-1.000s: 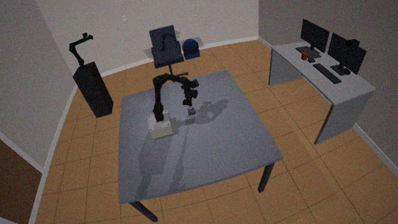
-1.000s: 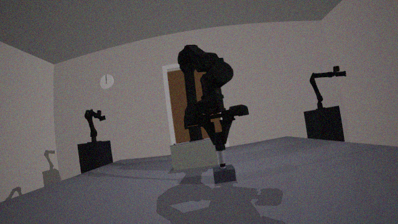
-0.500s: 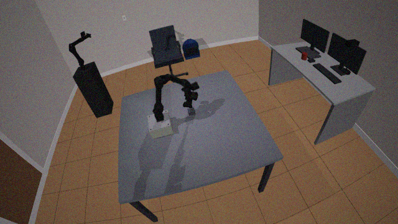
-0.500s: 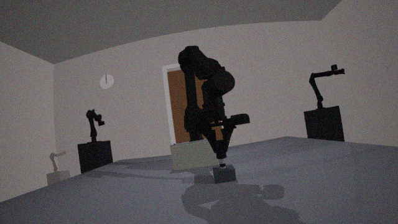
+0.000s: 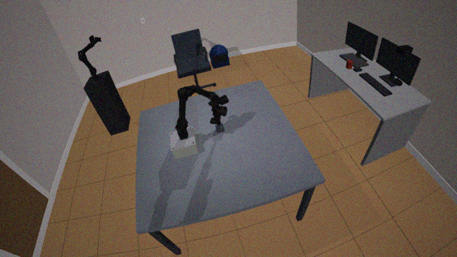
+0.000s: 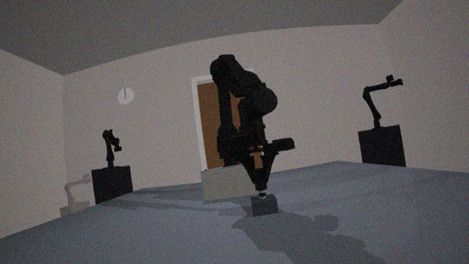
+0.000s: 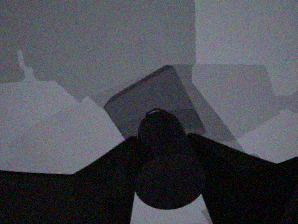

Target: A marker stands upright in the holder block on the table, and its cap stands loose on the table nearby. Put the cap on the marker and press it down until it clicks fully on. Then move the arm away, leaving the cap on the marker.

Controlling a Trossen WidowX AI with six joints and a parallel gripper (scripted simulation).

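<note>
Now: the dark marker cap 10 mm above my gripper tip. Also, from my gripper tip: holder block 60 mm below.
</note>
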